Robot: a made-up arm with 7 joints.
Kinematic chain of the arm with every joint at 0, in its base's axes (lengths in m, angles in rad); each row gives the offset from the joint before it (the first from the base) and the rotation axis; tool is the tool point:
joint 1: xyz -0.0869 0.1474 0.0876 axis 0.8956 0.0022 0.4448
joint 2: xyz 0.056 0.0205 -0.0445 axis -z
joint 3: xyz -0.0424 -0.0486 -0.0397 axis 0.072 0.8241 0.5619
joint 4: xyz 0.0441 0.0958 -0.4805 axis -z
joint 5: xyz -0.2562 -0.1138 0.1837 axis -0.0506 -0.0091 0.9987
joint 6: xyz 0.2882 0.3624 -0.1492 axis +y
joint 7: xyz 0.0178 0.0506 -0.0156 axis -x
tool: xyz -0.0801 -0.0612 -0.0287
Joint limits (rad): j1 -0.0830..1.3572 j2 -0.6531..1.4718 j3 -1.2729..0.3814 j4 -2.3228..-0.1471 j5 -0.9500..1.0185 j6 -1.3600..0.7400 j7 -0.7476..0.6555
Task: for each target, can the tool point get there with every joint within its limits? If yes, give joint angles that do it. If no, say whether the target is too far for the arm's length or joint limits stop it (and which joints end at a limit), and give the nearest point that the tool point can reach.
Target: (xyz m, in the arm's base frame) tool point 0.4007 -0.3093 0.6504
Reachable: no: joint limits stop it (at a limit: joint 1, joint 3, joint 5, joint 6, joint 7) | nearest point 0.3718 -0.3165 0.0982 | short by 0.553 m
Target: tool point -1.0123 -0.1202 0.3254
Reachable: no: joint limits stop it (at a limit: joint 1, joint 3, joint 4, joint 5, joint 6, joint 7) | nearest point -0.8227 0.3315 0.1098 | short by 0.535 m
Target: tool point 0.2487 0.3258 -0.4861
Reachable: yes | joints 0.2783 1.0771 -0.3181 -0.3534 -0.1489 -0.3441 -0.5510
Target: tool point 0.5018 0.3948 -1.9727
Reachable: no: too far | nearest point 0.2079 0.2770 -0.7173 | short by 1.295 m
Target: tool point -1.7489 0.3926 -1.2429
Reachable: no: too far | nearest point -0.7047 0.2555 -0.4412 | short by 1.324 m
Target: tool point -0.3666 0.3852 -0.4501
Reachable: yes | joints 0.8430 0.4121 0.0534 -1.9379 0.3963 0.0463 -0.3299
